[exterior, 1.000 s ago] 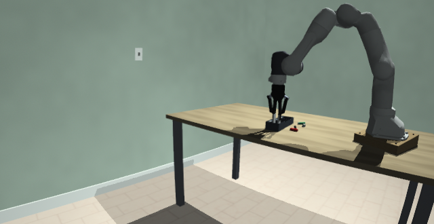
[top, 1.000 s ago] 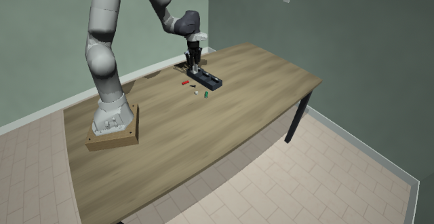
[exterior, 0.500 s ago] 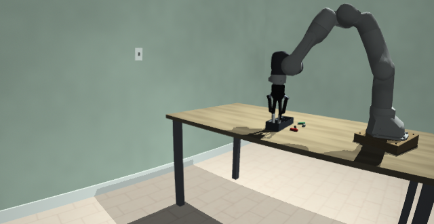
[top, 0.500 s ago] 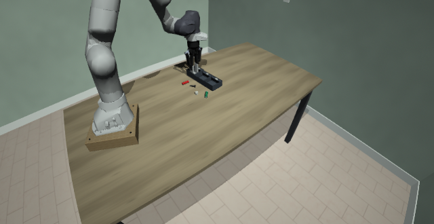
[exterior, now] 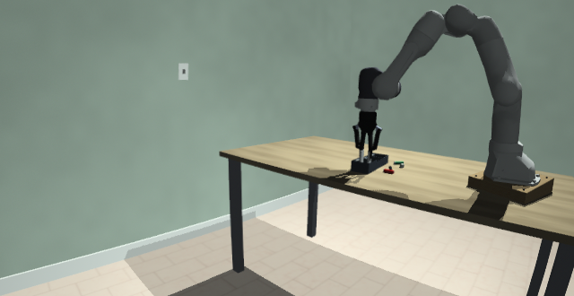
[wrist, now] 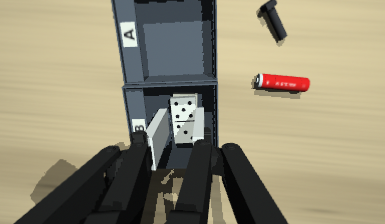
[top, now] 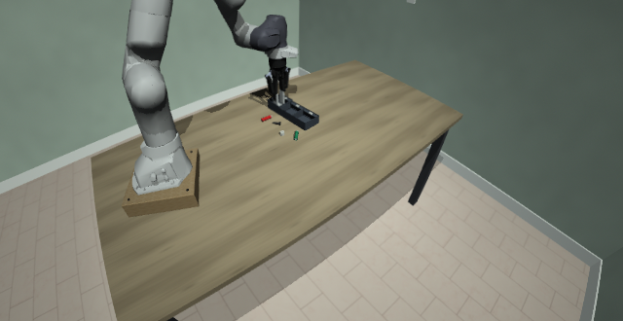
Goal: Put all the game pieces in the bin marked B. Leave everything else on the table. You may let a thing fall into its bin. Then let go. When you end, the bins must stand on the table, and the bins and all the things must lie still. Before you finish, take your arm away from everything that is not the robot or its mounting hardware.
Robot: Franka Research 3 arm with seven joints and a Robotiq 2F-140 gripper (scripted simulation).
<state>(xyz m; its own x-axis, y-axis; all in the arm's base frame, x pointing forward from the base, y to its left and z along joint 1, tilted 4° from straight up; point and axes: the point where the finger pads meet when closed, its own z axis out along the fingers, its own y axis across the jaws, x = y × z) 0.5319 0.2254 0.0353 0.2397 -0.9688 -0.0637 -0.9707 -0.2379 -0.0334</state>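
Now: the white domino 40 mm below my hand. The rest, counted from my hand: red cylinder (90 mm behind, 50 mm to the right, 50 mm below); dark bin (80 mm to the right, 30 mm below, 30 mm ahead); black bolt (110 mm to the right, 60 mm behind, 50 mm below).
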